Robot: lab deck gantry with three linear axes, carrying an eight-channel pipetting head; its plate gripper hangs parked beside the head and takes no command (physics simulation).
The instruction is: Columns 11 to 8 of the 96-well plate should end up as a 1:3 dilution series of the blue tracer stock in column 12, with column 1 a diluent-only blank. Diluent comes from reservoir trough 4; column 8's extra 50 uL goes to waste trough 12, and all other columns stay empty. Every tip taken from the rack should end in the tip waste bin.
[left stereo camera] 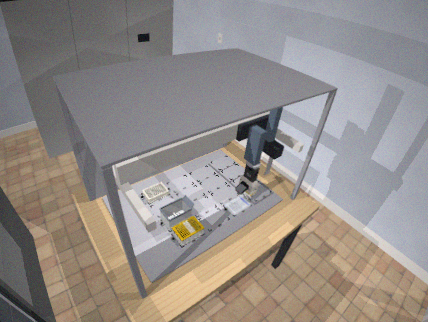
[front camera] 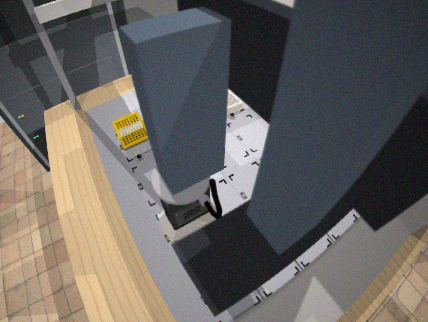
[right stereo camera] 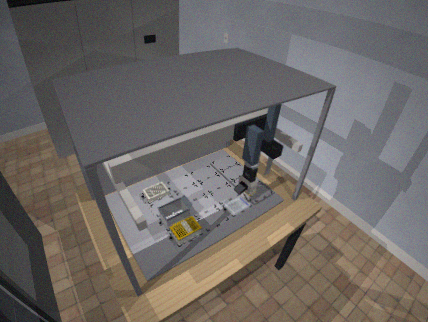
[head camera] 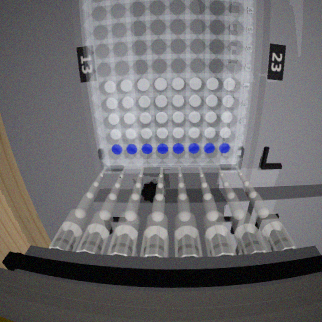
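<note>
The 96-well plate [head camera: 242, 100] [left stereo camera: 237, 205] [right stereo camera: 236, 205] lies flat; its end column is blue, the four columns beside it are whitish, and the wells beyond look grey. The pipetting head [front camera: 187, 212] [left stereo camera: 248, 183] [right stereo camera: 247, 183] carries eight tips [head camera: 159, 200], whose ends show just outside the blue column's edge of the plate; their height and contents cannot be told. The yellow tip rack [front camera: 131, 131] [left stereo camera: 188, 228] [right stereo camera: 185, 228] holds some tips. The grey waste bin [left stereo camera: 186, 202] [right stereo camera: 183, 201] holds loose tips. The pale reservoir [front camera: 234, 102] [left stereo camera: 156, 191] [right stereo camera: 156, 190] stands behind. My parked gripper's fingers are mostly hidden.
The gripper's black body [left stereo camera: 272, 148] [right stereo camera: 271, 148] hangs beside the head. Two large blue-grey columns [front camera: 185, 100] [front camera: 320, 115] block much of the front view. Thin frame posts [left stereo camera: 315, 145] [right stereo camera: 315, 145] stand at the deck's corners, and a wooden table edge [front camera: 85, 190] runs along its side.
</note>
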